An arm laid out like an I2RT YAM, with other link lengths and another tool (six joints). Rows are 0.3 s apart.
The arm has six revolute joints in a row. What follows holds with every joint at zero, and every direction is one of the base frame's.
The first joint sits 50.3 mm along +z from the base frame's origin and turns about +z.
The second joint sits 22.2 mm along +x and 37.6 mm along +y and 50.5 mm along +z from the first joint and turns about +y.
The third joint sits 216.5 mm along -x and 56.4 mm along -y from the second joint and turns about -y.
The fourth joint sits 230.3 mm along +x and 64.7 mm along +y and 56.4 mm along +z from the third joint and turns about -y.
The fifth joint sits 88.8 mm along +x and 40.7 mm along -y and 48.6 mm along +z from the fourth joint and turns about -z.
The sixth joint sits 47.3 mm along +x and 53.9 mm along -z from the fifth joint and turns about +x.
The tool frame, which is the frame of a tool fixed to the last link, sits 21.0 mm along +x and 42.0 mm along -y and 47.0 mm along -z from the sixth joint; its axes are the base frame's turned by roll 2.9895, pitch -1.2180 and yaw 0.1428 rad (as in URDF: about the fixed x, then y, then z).
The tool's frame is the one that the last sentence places.
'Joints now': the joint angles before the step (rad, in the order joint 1, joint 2, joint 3, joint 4, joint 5, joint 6). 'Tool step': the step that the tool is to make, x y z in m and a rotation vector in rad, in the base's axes. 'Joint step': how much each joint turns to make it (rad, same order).
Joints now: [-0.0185 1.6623 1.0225 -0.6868 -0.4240 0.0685]
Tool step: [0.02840 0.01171 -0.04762 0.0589 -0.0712 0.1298]
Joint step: [0.0343 0.1853 0.0000 0.2178 -0.0816 -0.0862]
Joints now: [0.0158 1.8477 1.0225 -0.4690 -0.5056 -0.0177]
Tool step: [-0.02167 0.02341 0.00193 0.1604 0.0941 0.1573]
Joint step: [0.0474 -0.0043 0.0004 -0.1430 -0.1831 -0.0893]
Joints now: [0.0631 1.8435 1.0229 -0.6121 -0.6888 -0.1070]
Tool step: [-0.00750 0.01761 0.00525 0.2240 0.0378 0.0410]
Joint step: [0.0000 -0.0038 0.0000 -0.0420 -0.2292 -0.0199]
